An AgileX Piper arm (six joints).
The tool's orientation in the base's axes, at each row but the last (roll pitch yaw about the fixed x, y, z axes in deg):
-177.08 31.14 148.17
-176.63 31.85 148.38
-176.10 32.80 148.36
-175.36 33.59 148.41
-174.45 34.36 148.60
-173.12 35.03 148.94
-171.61 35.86 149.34
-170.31 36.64 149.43
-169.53 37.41 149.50
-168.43 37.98 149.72
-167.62 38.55 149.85
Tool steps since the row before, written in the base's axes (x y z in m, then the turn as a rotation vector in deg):
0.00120 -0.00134 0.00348 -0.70 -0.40 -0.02
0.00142 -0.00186 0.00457 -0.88 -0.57 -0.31
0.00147 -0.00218 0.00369 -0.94 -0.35 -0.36
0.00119 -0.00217 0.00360 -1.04 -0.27 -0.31
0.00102 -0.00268 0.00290 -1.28 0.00 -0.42
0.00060 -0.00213 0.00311 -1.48 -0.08 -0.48
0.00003 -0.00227 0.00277 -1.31 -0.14 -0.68
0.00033 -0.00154 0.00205 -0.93 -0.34 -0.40
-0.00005 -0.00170 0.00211 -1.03 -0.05 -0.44
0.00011 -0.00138 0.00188 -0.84 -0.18 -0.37
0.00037 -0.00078 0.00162 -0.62 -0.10 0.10
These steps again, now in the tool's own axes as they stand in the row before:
-0.00328 -0.00061 -0.00206 0.34 -0.72 -0.14
-0.00427 -0.00100 -0.00268 0.55 -0.94 0.08
-0.00401 -0.00121 -0.00173 0.71 -0.79 0.02
-0.00378 -0.00137 -0.00170 0.79 -0.78 -0.09
-0.00351 -0.00186 -0.00094 1.14 -0.69 -0.20
-0.00311 -0.00170 -0.00143 1.28 -0.86 -0.21
-0.00258 -0.00214 -0.00125 1.25 -0.79 0.05
-0.00208 -0.00131 -0.00080 0.74 -0.76 0.08
-0.00193 -0.00168 -0.00089 0.95 -0.59 -0.07
-0.00178 -0.00131 -0.00075 0.73 -0.59 0.02
-0.00157 -0.00065 -0.00070 0.32 -0.47 -0.29

